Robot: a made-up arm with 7 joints. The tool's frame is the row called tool.
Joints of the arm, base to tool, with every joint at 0 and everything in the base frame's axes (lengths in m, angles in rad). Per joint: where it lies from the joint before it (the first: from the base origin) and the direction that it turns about. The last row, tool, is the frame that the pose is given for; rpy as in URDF.
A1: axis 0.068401 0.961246 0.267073 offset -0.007 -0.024 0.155
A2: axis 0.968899 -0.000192 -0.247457 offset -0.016 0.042 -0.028
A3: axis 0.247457 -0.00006 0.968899 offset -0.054 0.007 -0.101
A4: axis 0.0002 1 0.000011 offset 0 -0.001 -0.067
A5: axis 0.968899 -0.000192 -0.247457 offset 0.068 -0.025 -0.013
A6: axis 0.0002 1 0.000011 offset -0.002 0.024 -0.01
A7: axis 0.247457 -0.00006 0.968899 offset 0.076 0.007 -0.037
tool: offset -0.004 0.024 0.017 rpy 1.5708 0 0
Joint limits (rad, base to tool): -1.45..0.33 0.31..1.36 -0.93..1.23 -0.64..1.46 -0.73..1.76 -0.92..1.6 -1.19..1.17
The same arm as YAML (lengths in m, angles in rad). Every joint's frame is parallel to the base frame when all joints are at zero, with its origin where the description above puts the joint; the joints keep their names.
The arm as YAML. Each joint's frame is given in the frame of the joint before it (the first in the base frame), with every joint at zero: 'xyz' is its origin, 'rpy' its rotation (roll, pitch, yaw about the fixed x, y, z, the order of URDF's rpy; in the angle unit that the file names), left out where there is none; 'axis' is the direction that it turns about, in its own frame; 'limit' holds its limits. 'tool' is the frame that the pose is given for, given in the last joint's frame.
units:
  length: m
  angle: rad
joints:
  - name: A1
    type: revolute
    origin:
      xyz: [-0.007, -0.024, 0.155]
    axis: [0.068403, 0.961235, 0.26711]
    limit:
      lower: -1.45
      upper: 0.33
  - name: A2
    type: revolute
    origin:
      xyz: [-0.016, 0.042, -0.028]
    axis: [0.968889, -0.0002, -0.247497]
    limit:
      lower: 0.31
      upper: 1.36
  - name: A3
    type: revolute
    origin:
      xyz: [-0.054, 0.007, -0.101]
    axis: [0.247497, -0.0001, 0.968889]
    limit:
      lower: -0.93
      upper: 1.23
  - name: A4
    type: revolute
    origin:
      xyz: [0.0, -0.001, -0.067]
    axis: [0.0002, 1.0, 0.0]
    limit:
      lower: -0.64
      upper: 1.46
  - name: A5
    type: revolute
    origin:
      xyz: [0.068, -0.025, -0.013]
    axis: [0.968889, -0.0002, -0.247497]
    limit:
      lower: -0.73
      upper: 1.76
  - name: A6
    type: revolute
    origin:
      xyz: [-0.002, 0.024, -0.01]
    axis: [0.0002, 1.0, 0.0]
    limit:
      lower: -0.92
      upper: 1.6
  - name: A7
    type: revolute
    origin:
      xyz: [0.076, 0.007, -0.037]
    axis: [0.247497, -0.0001, 0.968889]
    limit:
      lower: -1.19
      upper: 1.17
tool:
  origin:
    xyz: [-0.004, 0.024, 0.017]
    rpy: [1.5708, 0.0, 0.0]

